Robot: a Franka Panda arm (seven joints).
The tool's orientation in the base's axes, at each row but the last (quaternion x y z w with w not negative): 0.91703, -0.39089, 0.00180, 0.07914; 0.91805, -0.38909, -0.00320, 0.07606; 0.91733, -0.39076, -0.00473, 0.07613; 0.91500, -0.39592, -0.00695, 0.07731; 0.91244, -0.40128, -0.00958, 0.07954; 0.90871, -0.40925, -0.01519, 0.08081; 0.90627, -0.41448, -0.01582, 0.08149; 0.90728, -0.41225, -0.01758, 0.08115; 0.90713, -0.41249, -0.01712, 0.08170
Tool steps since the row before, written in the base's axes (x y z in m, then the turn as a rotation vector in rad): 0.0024, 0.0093, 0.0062, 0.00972, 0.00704, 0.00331; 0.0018, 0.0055, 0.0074, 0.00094, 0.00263, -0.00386; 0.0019, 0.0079, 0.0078, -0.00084, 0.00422, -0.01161; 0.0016, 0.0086, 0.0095, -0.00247, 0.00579, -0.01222; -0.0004, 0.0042, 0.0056, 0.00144, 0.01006, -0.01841; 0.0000, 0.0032, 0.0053, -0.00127, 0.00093, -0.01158; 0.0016, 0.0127, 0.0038, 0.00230, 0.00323, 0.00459; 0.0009, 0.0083, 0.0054, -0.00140, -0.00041, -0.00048; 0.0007, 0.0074, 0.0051, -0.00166, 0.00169, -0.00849
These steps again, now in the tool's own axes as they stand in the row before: -0.0046, -0.0072, -0.0076, 0.00192, -0.01130, -0.00487; -0.0023, -0.0040, -0.0082, -0.00143, -0.00302, 0.00339; -0.0040, -0.0056, -0.0089, -0.00420, -0.00395, 0.01096; -0.0047, -0.0056, -0.0107, -0.00649, -0.00391, 0.01147; -0.0031, -0.0016, -0.0061, -0.00726, -0.01056, 0.01667; -0.0022, -0.0012, -0.0057, -0.00198, -0.00151, 0.01142; -0.0084, -0.0088, -0.0056, -0.00075, -0.00306, -0.00518; -0.0054, -0.0052, -0.0065, -0.00063, 0.00123, 0.00067; -0.0049, -0.0045, -0.0061, -0.00267, -0.00123, 0.00831
